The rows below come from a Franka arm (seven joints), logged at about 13 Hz.
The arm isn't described. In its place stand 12 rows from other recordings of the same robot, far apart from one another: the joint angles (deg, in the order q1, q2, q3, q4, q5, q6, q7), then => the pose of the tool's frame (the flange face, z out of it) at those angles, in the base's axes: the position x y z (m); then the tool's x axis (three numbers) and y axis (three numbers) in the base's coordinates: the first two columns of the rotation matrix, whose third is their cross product.
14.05, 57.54, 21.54, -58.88, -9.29, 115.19, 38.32 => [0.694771 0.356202 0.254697 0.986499 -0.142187 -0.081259 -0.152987 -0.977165 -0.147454]
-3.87, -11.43, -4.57, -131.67, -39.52, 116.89, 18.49 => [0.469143 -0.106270 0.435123 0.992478 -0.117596 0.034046 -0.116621 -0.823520 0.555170]
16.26, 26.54, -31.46, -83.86, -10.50, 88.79, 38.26 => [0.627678 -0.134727 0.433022 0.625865 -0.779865 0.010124 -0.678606 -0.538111 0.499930]
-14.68, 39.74, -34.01, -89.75, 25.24, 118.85, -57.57 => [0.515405 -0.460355 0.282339 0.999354 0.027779 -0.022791 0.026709 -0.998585 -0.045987]
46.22, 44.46, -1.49, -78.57, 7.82, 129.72, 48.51 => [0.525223 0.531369 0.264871 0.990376 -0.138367 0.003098 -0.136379 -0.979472 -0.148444]
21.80, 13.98, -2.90, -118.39, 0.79, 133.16, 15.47 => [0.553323 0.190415 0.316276 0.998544 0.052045 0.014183 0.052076 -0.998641 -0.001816]
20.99, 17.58, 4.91, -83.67, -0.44, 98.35, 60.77 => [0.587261 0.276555 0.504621 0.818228 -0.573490 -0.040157 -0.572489 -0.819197 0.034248]
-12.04, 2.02, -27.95, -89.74, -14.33, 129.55, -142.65 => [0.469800 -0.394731 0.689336 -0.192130 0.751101 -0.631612 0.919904 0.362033 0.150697]
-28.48, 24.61, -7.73, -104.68, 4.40, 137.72, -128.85 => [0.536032 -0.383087 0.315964 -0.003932 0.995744 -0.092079 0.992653 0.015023 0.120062]
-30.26, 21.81, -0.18, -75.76, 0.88, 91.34, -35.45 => [0.571221 -0.333387 0.511017 0.992793 0.089004 -0.080250 0.083078 -0.993762 -0.074392]
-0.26, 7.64, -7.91, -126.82, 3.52, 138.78, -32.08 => [0.545981 -0.077577 0.325779 0.927537 0.365431 0.078330 0.365111 -0.930772 0.018877]
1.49, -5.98, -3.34, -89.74, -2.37, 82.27, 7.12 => [0.506643 -0.023129 0.670348 0.986742 -0.160858 -0.021553 -0.159970 -0.986390 0.038008]
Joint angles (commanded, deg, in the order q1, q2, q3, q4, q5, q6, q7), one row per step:
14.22 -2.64 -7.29 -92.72 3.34 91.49 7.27
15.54 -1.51 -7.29 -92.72 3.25 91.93 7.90
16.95 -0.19 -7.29 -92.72 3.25 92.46 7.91
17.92 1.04 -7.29 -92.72 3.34 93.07 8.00
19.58 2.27 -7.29 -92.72 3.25 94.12 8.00
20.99 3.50 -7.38 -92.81 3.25 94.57 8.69
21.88 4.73 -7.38 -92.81 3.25 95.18 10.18
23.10 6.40 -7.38 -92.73 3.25 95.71 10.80
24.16 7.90 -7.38 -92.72 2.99 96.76 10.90
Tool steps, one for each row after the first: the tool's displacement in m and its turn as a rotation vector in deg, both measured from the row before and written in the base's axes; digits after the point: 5 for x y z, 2 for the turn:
0.00462 0.01383 -0.01001 -0.32 0.69 0.67
0.00494 0.01533 -0.01183 -0.29 0.75 1.37
0.00485 0.01135 -0.01101 -0.18 0.59 0.84
0.00379 0.01800 -0.01052 -0.28 0.12 1.61
0.00259 0.01483 -0.01231 -0.38 0.83 0.61
0.00354 0.01079 -0.01148 -0.37 0.61 -0.63
0.00365 0.01476 -0.01557 -0.52 0.97 0.58
0.00385 0.01277 -0.01391 -0.57 0.29 0.97

